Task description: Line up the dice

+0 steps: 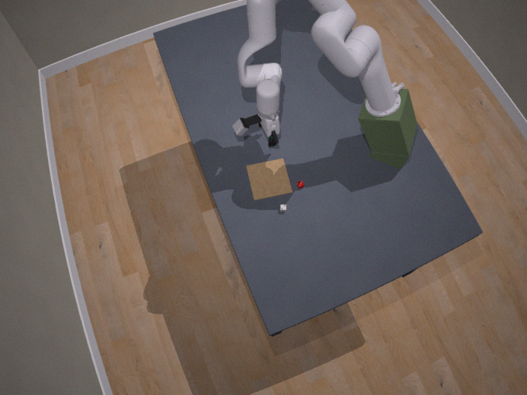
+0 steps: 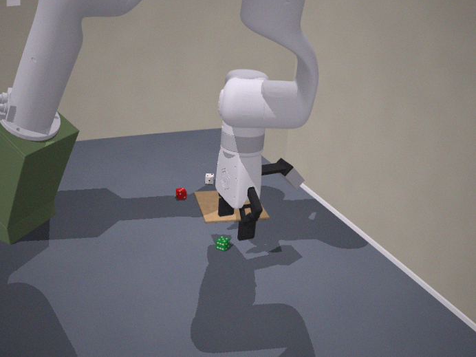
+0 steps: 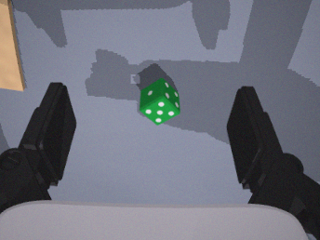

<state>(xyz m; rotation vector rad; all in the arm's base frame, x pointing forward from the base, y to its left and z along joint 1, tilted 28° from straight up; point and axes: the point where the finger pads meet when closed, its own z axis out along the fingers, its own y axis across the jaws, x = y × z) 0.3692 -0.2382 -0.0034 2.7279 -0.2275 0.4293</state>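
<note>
Now: hand 4 cm above the green die and 3 cm past it. Round my hand: mat: 13 cm to the left, 9 cm ahead, 5 cm below; red die: 22 cm to the left, 4 cm below, 1 cm ahead; white die: 26 cm to the left, 12 cm ahead, 4 cm below.
</note>
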